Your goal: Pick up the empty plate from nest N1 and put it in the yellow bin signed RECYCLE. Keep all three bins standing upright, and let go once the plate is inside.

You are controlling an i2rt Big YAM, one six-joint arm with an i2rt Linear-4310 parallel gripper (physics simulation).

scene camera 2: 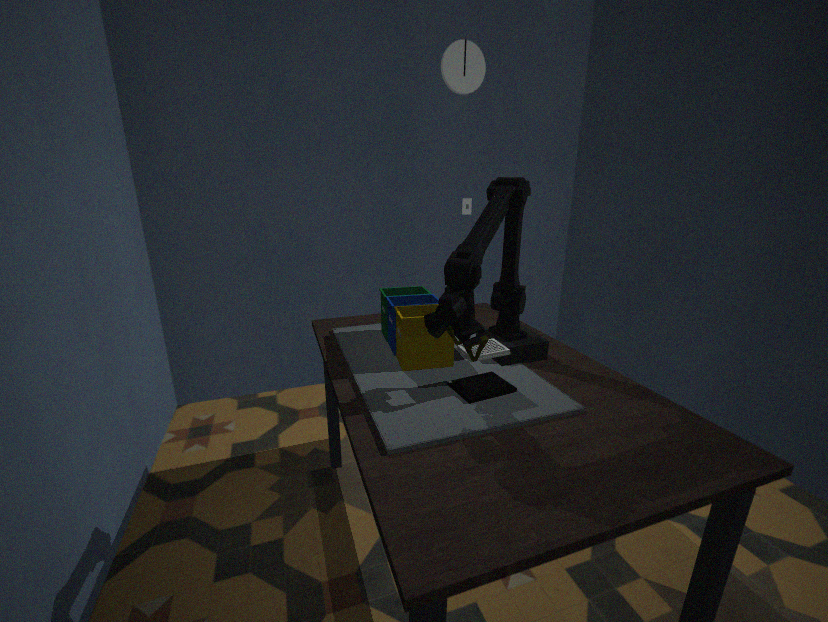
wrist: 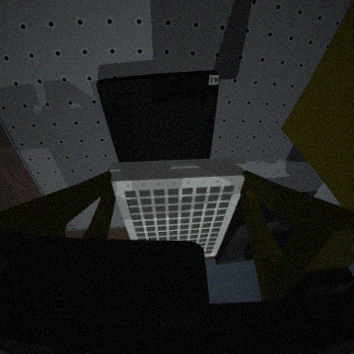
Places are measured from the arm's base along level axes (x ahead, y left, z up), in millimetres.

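Pixels of known places: gripper, fingertip midpoint: (scene camera 2: pixel 466 353) (wrist: pixel 178 177); arm's base, origin of the base link: (scene camera 2: pixel 507 333).
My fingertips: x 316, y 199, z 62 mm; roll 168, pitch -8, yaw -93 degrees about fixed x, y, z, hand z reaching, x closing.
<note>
Ahead of a thing's pixels: the offset from my fingertips to its top centre. "pt": to the spot under its first point. Level surfaces: height alone.
The white plate {52 mm back, 4 mm left, 14 mm up} (scene camera 2: pixel 494 348) (wrist: pixel 177 212), with a grid of wells, is held above the work surface, between the yellow bin and the arm's base in the scene view. My gripper (scene camera 2: pixel 477 352) (wrist: pixel 178 177) is shut on it, with one finger at each side edge. The black nest {55 mm back, 5 mm left, 105 mm down} (scene camera 2: pixel 483 387) (wrist: pixel 162 120) lies on the mat with no plate on it; its small corner label shows upside down in the wrist view. The yellow bin {6 mm ahead, 237 mm right, 60 mm up} (scene camera 2: pixel 425 342) (wrist: pixel 325 125) stands upright, beside the gripper. Its sign and its inside floor are hidden.
The blue bin {pt 65 mm ahead, 372 mm right, 36 mm down} (scene camera 2: pixel 391 328) and the green bin {pt 26 mm ahead, 535 mm right, 24 mm down} (scene camera 2: pixel 383 311) stand upright in a row behind the yellow bin. The grey perforated mat {120 mm down} (scene camera 2: pixel 428 429) (wrist: pixel 50 65) lies under the bins and nest on the dark wooden table {133 mm down} (scene camera 2: pixel 535 495). The arm's base (scene camera 2: pixel 528 348) is at the table's right side.
</note>
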